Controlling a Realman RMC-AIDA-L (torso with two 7-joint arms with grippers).
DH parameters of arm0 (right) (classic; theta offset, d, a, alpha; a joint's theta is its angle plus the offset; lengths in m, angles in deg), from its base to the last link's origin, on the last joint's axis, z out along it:
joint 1: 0 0.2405 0 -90
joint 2: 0 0 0 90
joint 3: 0 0.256 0 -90
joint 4: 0 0 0 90
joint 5: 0 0.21 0 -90
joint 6: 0 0 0 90
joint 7: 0 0.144 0 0
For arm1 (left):
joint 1: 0 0.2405 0 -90
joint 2: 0 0 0 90
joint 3: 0 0.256 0 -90
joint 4: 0 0 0 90
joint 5: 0 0.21 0 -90
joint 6: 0 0 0 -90
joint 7: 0 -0.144 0 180
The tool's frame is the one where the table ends.
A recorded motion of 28 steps. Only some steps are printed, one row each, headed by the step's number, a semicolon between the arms.
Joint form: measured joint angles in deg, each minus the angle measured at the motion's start. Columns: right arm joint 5, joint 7, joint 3, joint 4, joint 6, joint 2, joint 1; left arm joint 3, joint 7, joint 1, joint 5, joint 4, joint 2, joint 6.
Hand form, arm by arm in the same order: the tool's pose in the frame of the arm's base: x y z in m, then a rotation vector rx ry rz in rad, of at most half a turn. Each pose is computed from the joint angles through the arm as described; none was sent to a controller.
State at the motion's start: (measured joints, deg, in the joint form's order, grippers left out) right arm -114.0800 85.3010 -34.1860 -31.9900 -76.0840 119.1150 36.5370; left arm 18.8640 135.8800 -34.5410 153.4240 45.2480 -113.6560 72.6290
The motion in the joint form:
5: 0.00 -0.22 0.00 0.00 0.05 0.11 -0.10; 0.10 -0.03 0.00 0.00 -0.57 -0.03 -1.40
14: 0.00 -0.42 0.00 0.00 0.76 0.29 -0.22; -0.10 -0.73 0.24 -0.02 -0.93 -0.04 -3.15
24: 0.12 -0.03 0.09 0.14 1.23 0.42 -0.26; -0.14 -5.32 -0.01 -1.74 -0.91 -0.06 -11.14
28: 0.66 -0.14 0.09 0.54 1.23 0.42 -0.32; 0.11 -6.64 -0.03 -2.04 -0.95 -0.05 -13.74
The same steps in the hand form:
5: 0.2551 0.3763 -0.0045 -2.5047 0.8268 0.7126; -0.3680 0.3603 0.0928 -1.7962 -1.7143 -0.2212
14: 0.2565 0.3766 -0.0055 -2.4953 0.8290 0.7051; -0.3724 0.3605 0.0941 -1.7776 -1.6955 -0.2175
24: 0.2572 0.3768 -0.0064 -2.4849 0.8450 0.7079; -0.3786 0.3746 0.1082 -1.7273 -1.5361 -0.2148
28: 0.2572 0.3763 -0.0071 -2.4803 0.8519 0.7202; -0.3810 0.3782 0.1127 -1.7100 -1.4883 -0.2028

